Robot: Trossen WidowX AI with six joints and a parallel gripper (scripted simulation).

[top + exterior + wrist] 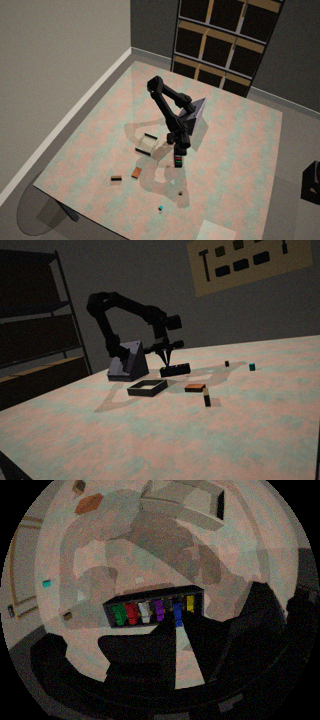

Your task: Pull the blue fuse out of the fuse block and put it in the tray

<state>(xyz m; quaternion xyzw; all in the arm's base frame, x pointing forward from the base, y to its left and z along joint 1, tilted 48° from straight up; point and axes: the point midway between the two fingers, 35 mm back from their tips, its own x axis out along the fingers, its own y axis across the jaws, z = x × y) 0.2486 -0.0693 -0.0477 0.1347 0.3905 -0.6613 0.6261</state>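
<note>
Right now the grey tray is 190 mm to the right of my gripper tip and 50 mm below it. From my gripper tip the other things lie so: brown cube (260 mm ahead, 90 mm to the left, 40 mm below); blue fuse (10 mm below); orange flat block (210 mm ahead, 190 mm to the right, 50 mm below).
</note>
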